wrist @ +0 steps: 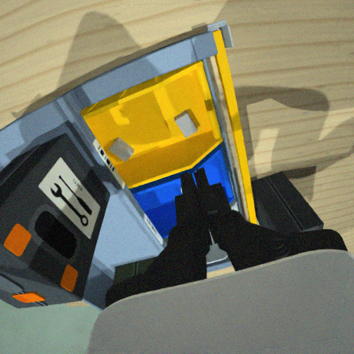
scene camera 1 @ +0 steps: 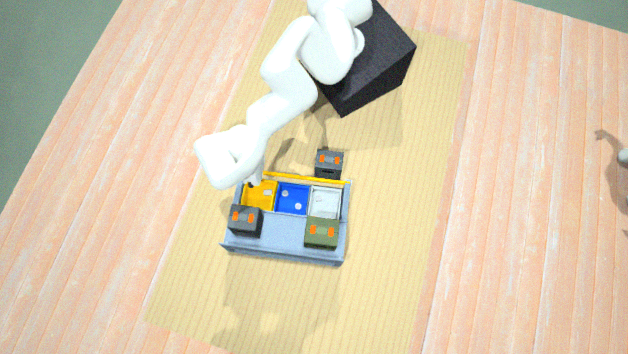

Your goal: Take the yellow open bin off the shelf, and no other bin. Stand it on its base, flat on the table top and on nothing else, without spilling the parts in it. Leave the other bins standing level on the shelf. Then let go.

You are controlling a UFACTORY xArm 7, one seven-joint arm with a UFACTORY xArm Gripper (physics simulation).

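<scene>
The yellow open bin [scene camera 1: 257, 198] [wrist: 145, 117] stands on the blue-grey shelf [scene camera 1: 282, 232] [wrist: 112, 222], at its left end in the scene view. Two small grey parts [wrist: 121, 149] [wrist: 186, 124] lie in it. The blue bin [scene camera 1: 292, 202] [wrist: 152, 202] stands beside it, then the white bin [scene camera 1: 327, 205]. My gripper [scene camera 1: 252, 185] [wrist: 197, 186] is shut and empty. In the wrist view its fingertips show over the blue bin, near the yellow bin's edge; how high they are is hard to tell. The fingers hide part of the blue bin.
A yellow bar [scene camera 1: 305, 177] [wrist: 235, 120] runs along the shelf's edge by the bins. A dark toolbox [scene camera 1: 245, 220] [wrist: 30, 185] and a green toolbox [scene camera 1: 321, 239] [wrist: 132, 270] stand on the shelf. Another dark box [scene camera 1: 328, 169] [wrist: 290, 200] stands beyond the bar. The black base block [scene camera 1: 375, 60] is farther back.
</scene>
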